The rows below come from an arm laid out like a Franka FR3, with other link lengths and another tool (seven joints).
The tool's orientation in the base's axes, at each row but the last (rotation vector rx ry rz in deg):
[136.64 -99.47 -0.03]
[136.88 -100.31 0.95]
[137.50 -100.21 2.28]
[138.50 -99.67 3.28]
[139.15 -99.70 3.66]
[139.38 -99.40 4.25]
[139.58 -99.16 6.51]
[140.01 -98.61 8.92]
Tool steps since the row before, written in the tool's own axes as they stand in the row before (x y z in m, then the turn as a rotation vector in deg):
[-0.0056 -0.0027 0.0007 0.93 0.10 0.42]
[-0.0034 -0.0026 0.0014 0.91 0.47 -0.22]
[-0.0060 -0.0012 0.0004 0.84 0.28 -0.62]
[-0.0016 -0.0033 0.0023 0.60 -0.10 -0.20]
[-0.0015 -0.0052 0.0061 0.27 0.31 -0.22]
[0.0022 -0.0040 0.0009 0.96 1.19 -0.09]
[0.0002 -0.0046 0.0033 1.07 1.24 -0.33]
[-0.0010 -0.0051 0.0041 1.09 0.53 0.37]
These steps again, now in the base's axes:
[0.0007 0.0060 -0.0017 0.15 -0.97 -0.29]
[0.0013 0.0038 -0.0021 -0.14 -0.96 0.39]
[-0.0008 0.0059 -0.0013 0.05 -0.78 0.75]
[0.0025 0.0022 -0.0028 0.30 -0.50 0.26]
[0.0041 0.0021 -0.0067 -0.19 -0.32 0.28]
[0.0045 -0.0009 -0.0010 -0.80 -1.26 0.33]
[0.0043 0.0007 -0.0036 -0.81 -1.34 0.58]
[0.0045 0.0019 -0.0045 -0.13 -1.25 -0.15]

